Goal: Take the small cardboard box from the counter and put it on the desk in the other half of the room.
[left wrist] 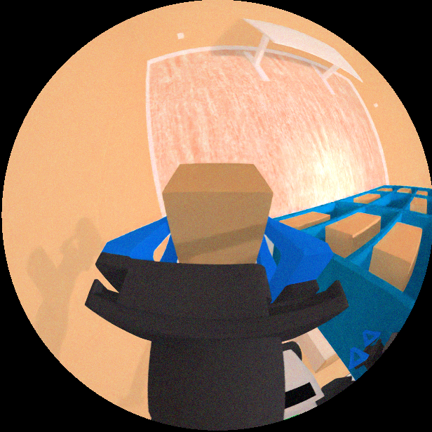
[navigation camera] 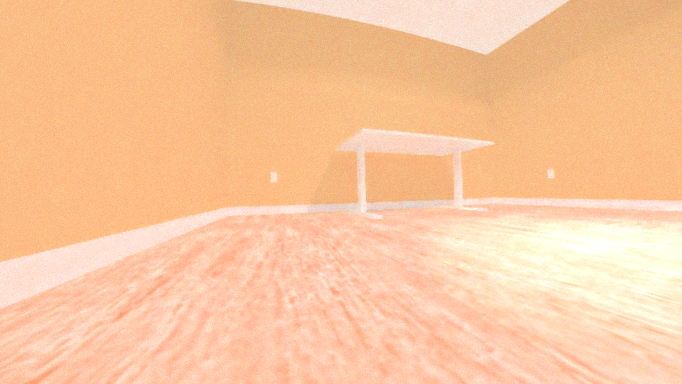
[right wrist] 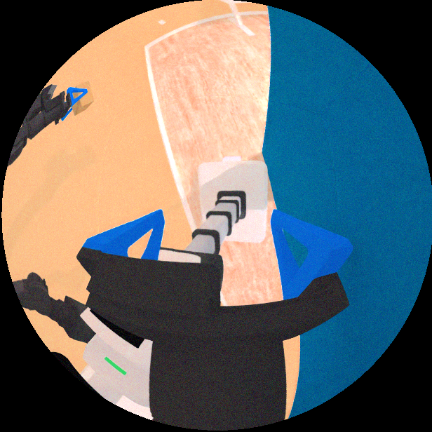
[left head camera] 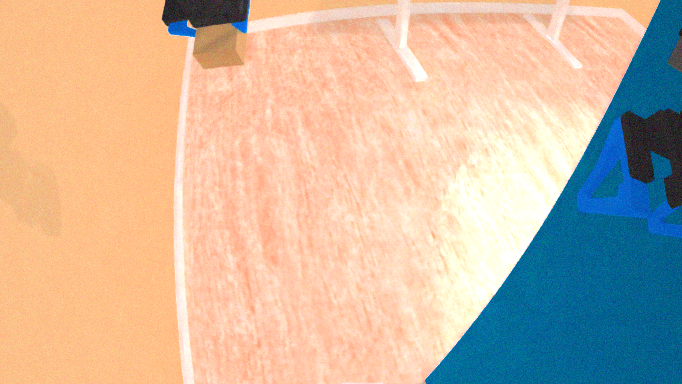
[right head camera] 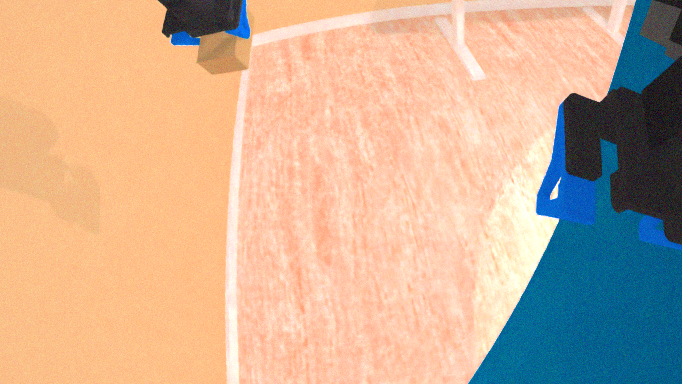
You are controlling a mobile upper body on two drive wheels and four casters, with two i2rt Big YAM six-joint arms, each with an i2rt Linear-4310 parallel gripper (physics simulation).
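Places are measured from the left arm's base along level axes (x ahead, y down, z left), in metres.
Where they show: left gripper, between the fingertips: (left head camera: 224, 31) (right head camera: 229, 38); right gripper, between the fingertips: (left head camera: 616, 214) (right head camera: 593, 219).
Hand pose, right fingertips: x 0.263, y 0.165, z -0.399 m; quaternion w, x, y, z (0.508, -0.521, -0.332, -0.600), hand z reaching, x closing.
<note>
Things, the pixels of their top centre, and the offset from my right fingertips. "*": a spot on its surface instead. Level surfaces: height alone.
- small cardboard box, centre of its top: (left head camera: 217, 4) (right head camera: 217, 13) dx +0.325, dy +0.001, dz +0.399 m
- white desk, height of its surface: dy +0.550 m
- tall blue shelf unit, a spot on its surface: (right head camera: 575, 325) * dx +0.017, dy +0.275, dz -0.086 m
The small cardboard box (left head camera: 219, 52) (right head camera: 224, 57) (left wrist: 217, 210) (right wrist: 84, 102) is between the blue fingers of my left gripper (left head camera: 214, 31) (right head camera: 215, 36) (left wrist: 216, 215), which is shut on it and holds it in the air. My right gripper (left head camera: 617, 217) (right head camera: 592, 227) (right wrist: 217, 215) is open and empty, beside the blue unit. The white desk (navigation camera: 415, 142) (left wrist: 305, 42) stands against the far wall in the navigation camera. Its legs show at the top of the left head camera (left head camera: 403, 30) and the right head camera (right head camera: 458, 30). The counter does not show.
A tall blue shelf unit (left head camera: 575, 300) (right head camera: 575, 325) (left wrist: 350, 285) (right wrist: 350, 125) stands close at the right. Its compartments hold several cardboard boxes (left wrist: 352, 232) in the left wrist view. An orange wall (left head camera: 90, 150) (navigation camera: 125, 100) runs along the left.
</note>
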